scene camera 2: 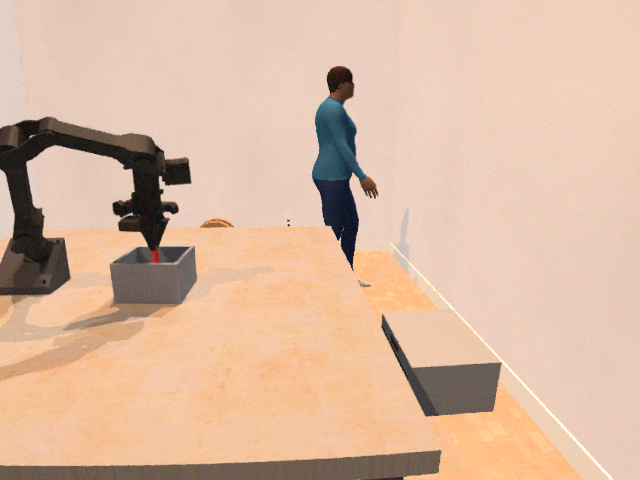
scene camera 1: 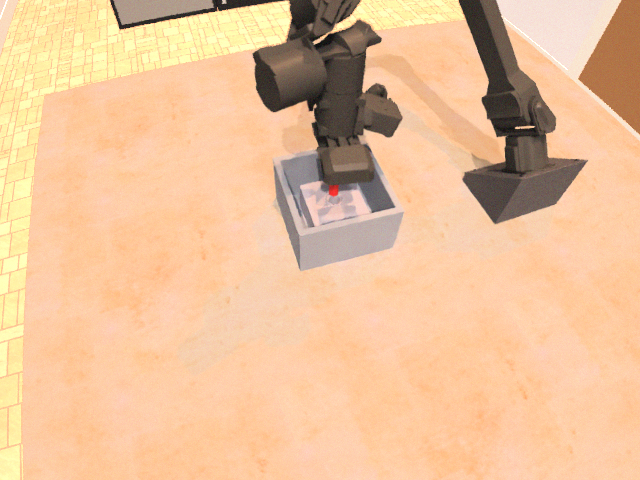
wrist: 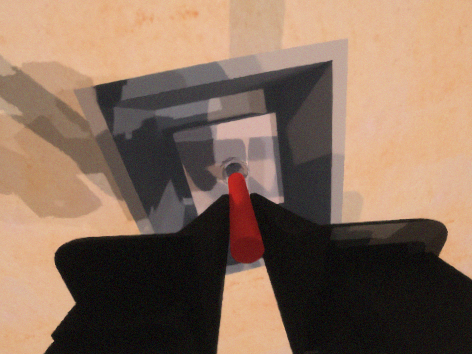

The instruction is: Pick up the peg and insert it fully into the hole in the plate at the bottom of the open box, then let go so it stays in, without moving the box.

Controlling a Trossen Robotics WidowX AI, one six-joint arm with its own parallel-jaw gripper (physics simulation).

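Frame: origin at the arm's base, x ahead, y left, z up, level; millimetres.
Seen in the pictures: gripper, fingertip midpoint: (scene camera 2: 154,249) (wrist: 239,200); arm's base at its link origin: (scene camera 2: 39,251) (scene camera 1: 528,169).
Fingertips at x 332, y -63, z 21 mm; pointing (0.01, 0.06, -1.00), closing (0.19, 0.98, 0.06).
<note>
Offsets run from my fingertips to a thing's top centre. "spot": to the spot under its first point. Level surfaces: height alone.
The red peg @(dx +0, dy +0, dz +44 mm) (scene camera 1: 333,190) (scene camera 2: 155,254) (wrist: 243,220) is held roughly upright, its lower part inside the open grey box @(dx -2, dy +3, dz -14 mm) (scene camera 1: 346,242) (scene camera 2: 145,283) (wrist: 339,130). My gripper (scene camera 2: 154,248) (wrist: 239,200) is shut on the peg, with its fingertips at about the height of the box's rim. The pale plate @(dx -2, dy +3, dz -51 mm) (scene camera 1: 324,214) (wrist: 257,127) lies at the bottom of the box. Its round hole @(spot: dx -5, dy -5, dz -63 mm) (scene camera 1: 334,199) (wrist: 234,167) shows right by the peg's lower end in the wrist view; the peg's tip overlaps the hole's near edge there. In scene camera 1, the fingertips are hidden behind the gripper's body.
The box's four walls stand around the peg and fingertips. The arm's base (scene camera 1: 524,188) (scene camera 2: 38,268) stands on the table @(dz -112 mm) (scene camera 1: 206,361) (scene camera 2: 258,361) beside the box. A person (scene camera 2: 336,139) is beyond the table, and a grey block (scene camera 2: 454,387) stands past its right edge.
</note>
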